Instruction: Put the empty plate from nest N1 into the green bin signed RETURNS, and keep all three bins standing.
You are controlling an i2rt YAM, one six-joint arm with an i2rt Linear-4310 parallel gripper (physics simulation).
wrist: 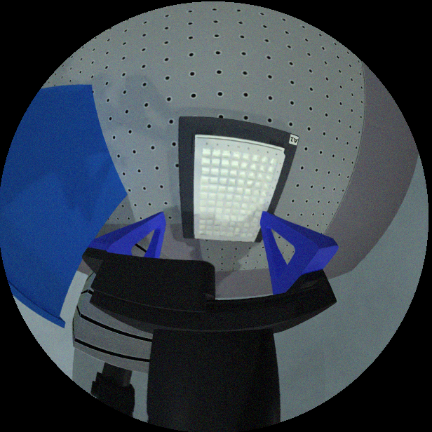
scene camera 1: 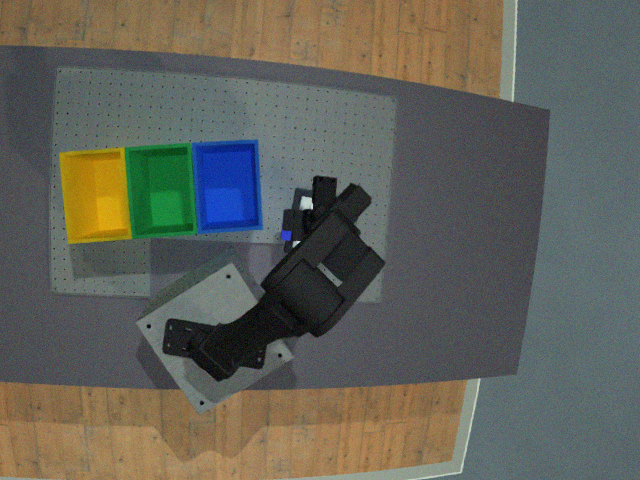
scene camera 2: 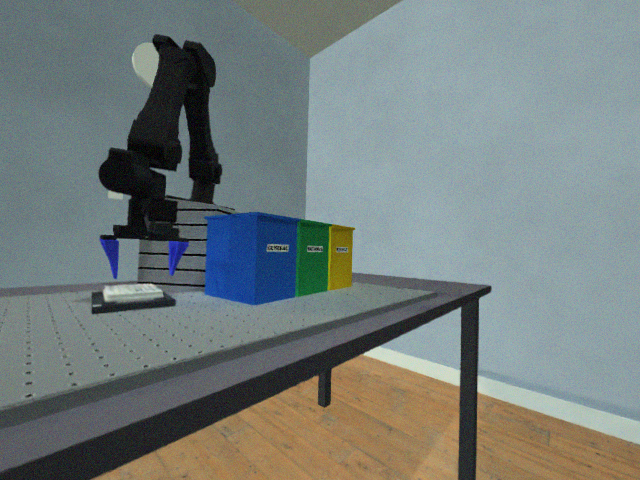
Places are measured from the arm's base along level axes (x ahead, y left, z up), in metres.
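Pixels of known places: gripper, fingertip midpoint: [scene camera 2: 144, 276]; arm's base at its link origin: [scene camera 1: 215, 343] [scene camera 2: 200, 206].
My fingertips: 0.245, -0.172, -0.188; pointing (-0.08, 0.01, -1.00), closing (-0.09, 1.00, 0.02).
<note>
Ahead of a thing's pixels: the offset from my fingertips to its top centre, as dx, dy, dz. "pt": to the spot under its first point. Level surfaces: height alone.
The white well plate @[+0.005, -0.021, -0.021] [scene camera 1: 306, 202] [scene camera 2: 132, 292] [wrist: 236, 192] lies flat in the dark nest @[pt +0.086, -0.066, -0.039] [scene camera 2: 103, 308] [wrist: 187, 175]. A small tag at the nest's corner is too small to read surely. My gripper [scene camera 2: 143, 275] [wrist: 212, 216] is open and empty. Its blue fingertips point down just above the plate, one toward each side of it. In the overhead view the arm hides part of the plate and nest. The green bin @[+0.025, +0.327, +0.133] [scene camera 1: 163, 191] [scene camera 2: 312, 263] stands upright between the blue bin @[+0.057, +0.200, +0.133] [scene camera 1: 225, 180] [scene camera 2: 251, 263] [wrist: 55, 180] and the yellow bin @[-0.008, +0.455, +0.133] [scene camera 1: 96, 191] [scene camera 2: 340, 260].
The three bins stand side by side on the perforated board @[dz -0.047] [scene camera 1: 330, 129] [scene camera 2: 217, 330] [wrist: 230, 85], with the blue bin nearest the nest. The arm's grey base block [scene camera 1: 206, 299] [scene camera 2: 191, 248] stands beside the bins.
</note>
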